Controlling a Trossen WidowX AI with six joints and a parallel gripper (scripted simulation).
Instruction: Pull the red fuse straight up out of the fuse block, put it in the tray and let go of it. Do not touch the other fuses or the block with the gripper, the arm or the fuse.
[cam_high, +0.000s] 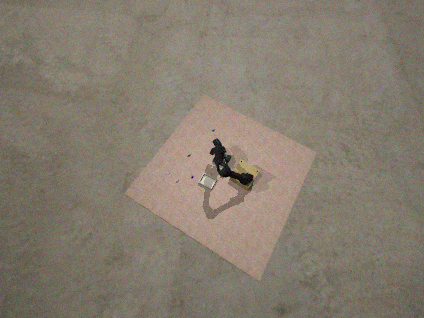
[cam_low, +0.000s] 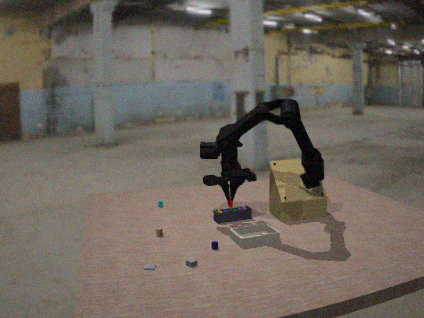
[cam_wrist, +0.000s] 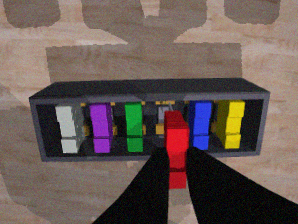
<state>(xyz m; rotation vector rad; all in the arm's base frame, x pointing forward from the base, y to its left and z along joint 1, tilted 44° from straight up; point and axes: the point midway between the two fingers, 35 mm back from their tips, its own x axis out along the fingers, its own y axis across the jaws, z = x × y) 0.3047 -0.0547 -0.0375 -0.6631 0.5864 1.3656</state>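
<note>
Right now the green fuse is 2 cm behind my gripper tip and 5 cm below it. Round my gripper tip: red fuse: 1 cm below; then purple fuse: 4 cm behind, 5 cm below; then blue fuse: 2 cm ahead, 5 cm below.
</note>
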